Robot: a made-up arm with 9 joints.
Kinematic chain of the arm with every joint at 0, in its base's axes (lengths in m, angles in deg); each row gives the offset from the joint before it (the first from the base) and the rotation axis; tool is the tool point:
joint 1: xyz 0 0 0.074 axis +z
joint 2: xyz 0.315 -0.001 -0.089 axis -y
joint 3: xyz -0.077 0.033 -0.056 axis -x
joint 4: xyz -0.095 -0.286 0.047 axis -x
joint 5: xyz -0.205 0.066 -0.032 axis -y
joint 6: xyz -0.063 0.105 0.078 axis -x
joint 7: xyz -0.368 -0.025 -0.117 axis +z
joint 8: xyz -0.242 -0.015 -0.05 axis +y
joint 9: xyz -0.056 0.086 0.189 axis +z
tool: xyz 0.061 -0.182 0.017
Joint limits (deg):
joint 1: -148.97..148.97
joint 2: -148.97..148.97
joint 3: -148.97..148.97
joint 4: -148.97..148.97
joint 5: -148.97..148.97
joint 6: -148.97..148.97
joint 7: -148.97..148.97
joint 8: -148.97..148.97
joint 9: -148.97..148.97
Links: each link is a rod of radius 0.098 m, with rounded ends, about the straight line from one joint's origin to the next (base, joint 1, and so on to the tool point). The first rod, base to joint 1, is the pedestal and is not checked.
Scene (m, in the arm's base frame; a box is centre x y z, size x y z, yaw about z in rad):
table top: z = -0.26
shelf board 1: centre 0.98 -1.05 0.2 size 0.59 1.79 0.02 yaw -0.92
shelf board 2: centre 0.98 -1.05 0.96 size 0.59 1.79 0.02 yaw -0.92
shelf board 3: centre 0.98 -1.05 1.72 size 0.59 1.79 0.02 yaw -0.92
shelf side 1: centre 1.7 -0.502 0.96 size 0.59 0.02 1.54 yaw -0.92
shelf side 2: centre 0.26 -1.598 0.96 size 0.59 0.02 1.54 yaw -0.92
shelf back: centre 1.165 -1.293 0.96 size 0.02 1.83 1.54 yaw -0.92
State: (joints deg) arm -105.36 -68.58 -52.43 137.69 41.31 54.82 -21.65 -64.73 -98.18
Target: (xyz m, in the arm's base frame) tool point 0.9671 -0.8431 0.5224
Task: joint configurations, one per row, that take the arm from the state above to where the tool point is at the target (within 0.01 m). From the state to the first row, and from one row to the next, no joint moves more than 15 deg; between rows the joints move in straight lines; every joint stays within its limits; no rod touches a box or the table.
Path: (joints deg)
1: -91.69 -72.14 -41.84 139.57 44.48 57.99 -23.07 -68.63 -98.85
2: -78.02 -75.71 -31.25 141.45 47.64 61.17 -24.48 -72.53 -99.51
3: -64.35 -79.27 -20.65 143.33 50.81 64.34 -25.90 -76.43 -100.18
4: -50.68 -82.83 -10.06 145.21 53.98 67.52 -27.31 -80.33 -100.84
5: -37.01 -86.40 0.53 147.09 57.15 70.69 -28.73 -84.24 -101.51
6: -23.34 -89.96 11.12 148.97 60.31 73.86 -30.15 -88.14 -102.17

